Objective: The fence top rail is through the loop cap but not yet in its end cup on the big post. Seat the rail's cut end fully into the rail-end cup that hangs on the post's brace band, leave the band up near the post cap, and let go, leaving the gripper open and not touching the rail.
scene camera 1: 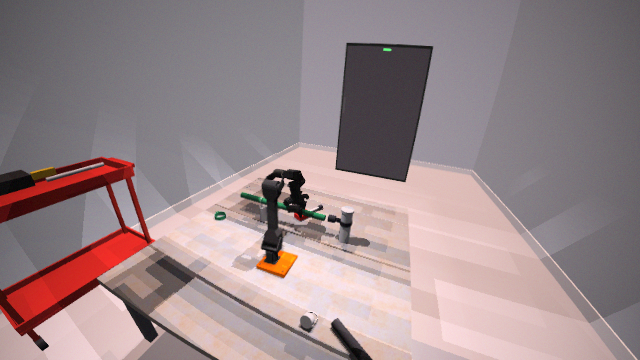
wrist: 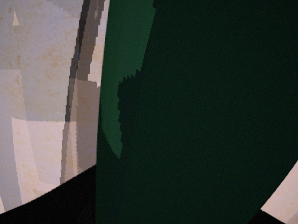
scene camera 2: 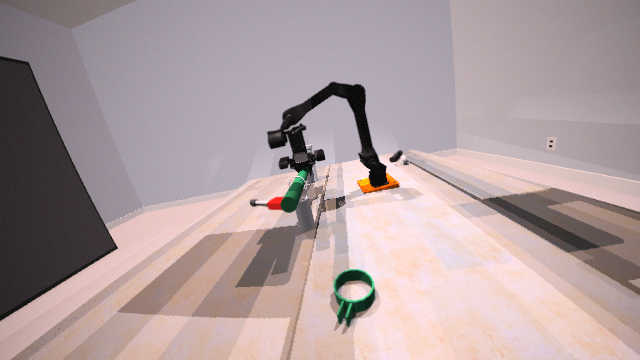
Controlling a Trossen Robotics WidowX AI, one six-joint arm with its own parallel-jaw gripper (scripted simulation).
Labels:
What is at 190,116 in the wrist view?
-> A green top rail.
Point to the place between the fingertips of the gripper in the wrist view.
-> At 151,179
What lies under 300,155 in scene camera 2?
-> The gripper.

